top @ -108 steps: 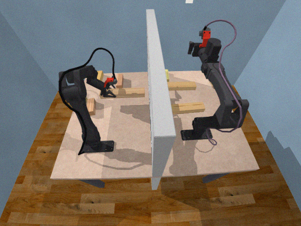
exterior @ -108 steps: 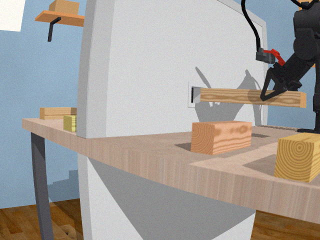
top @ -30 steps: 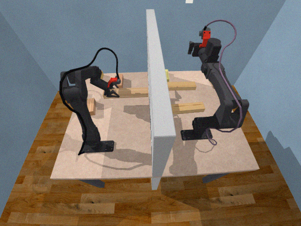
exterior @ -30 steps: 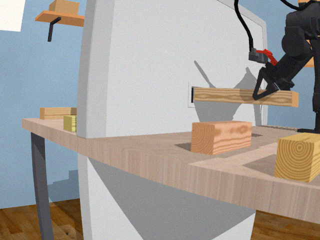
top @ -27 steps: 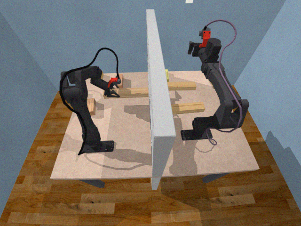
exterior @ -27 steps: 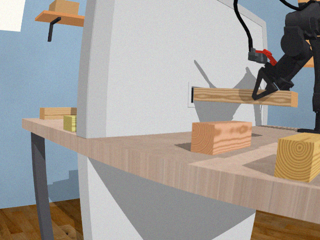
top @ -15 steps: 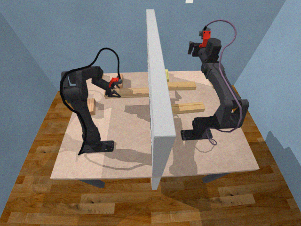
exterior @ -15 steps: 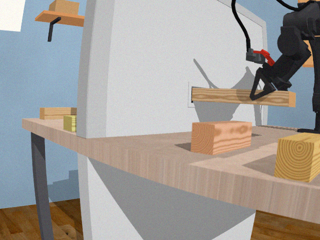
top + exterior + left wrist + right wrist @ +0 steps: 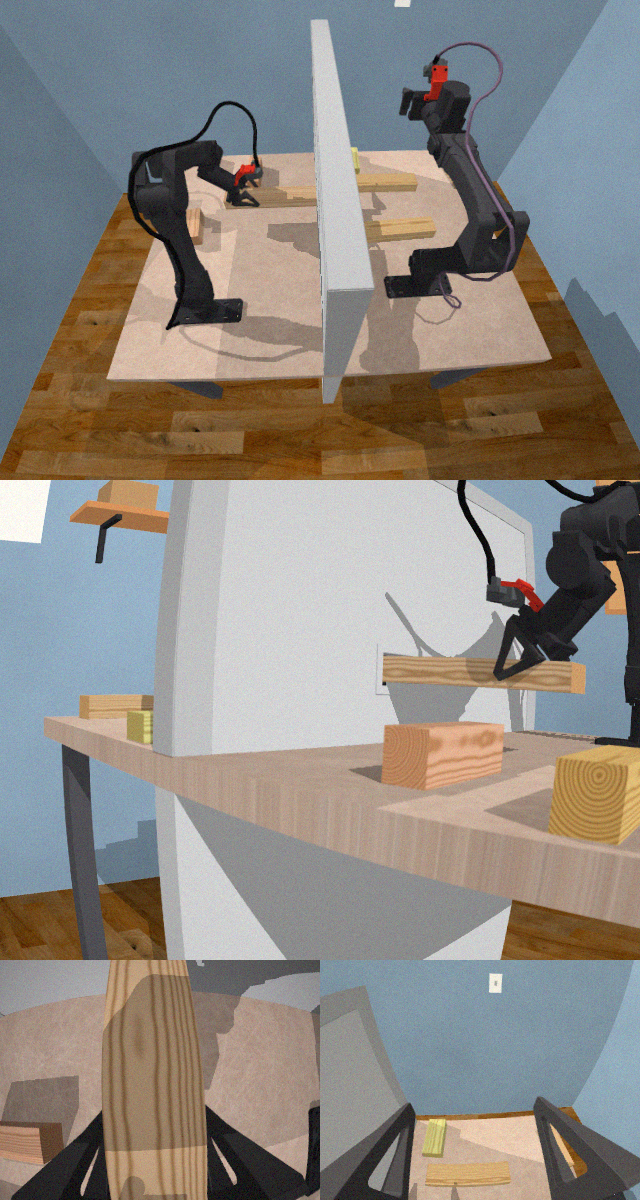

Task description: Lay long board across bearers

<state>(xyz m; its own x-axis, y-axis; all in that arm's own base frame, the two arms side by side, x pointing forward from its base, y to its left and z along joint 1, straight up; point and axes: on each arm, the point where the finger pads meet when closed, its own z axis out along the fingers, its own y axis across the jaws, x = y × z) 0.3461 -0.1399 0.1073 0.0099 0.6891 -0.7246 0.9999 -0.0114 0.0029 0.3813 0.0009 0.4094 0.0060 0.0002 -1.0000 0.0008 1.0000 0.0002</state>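
Now: left hand 5 cm to the left of the long board. The rest, counted from my left hand: orange block (22 cm ahead, 8 cm below, 3 cm to the left); then yellow block (31 cm ahead, 21 cm to the left, 8 cm below); then yellow-green offcut (37 cm to the right, 25 cm ahead, 9 cm below).
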